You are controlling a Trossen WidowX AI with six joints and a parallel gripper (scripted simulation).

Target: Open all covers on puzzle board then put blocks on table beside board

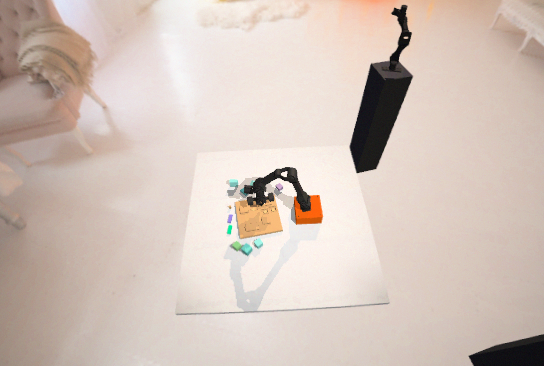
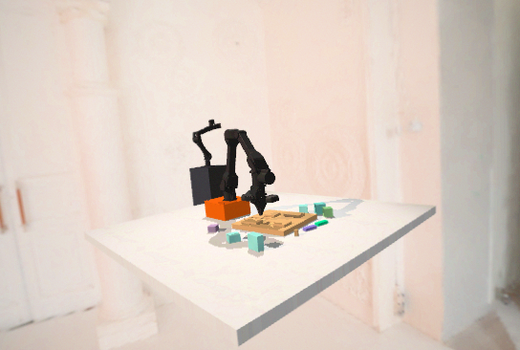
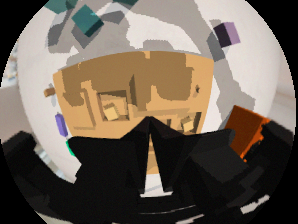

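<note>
The tan puzzle board lies 50 mm ahead of my gripper tip, 50 mm to the left of it and 30 mm below it. Round my gripper tip: purple bar (240 mm ahead, 30 mm to the left, 40 mm below); then green bar (250 mm ahead, 110 mm to the left, 40 mm below); then purple block (170 mm behind, 150 mm to the right, 40 mm below).
</note>
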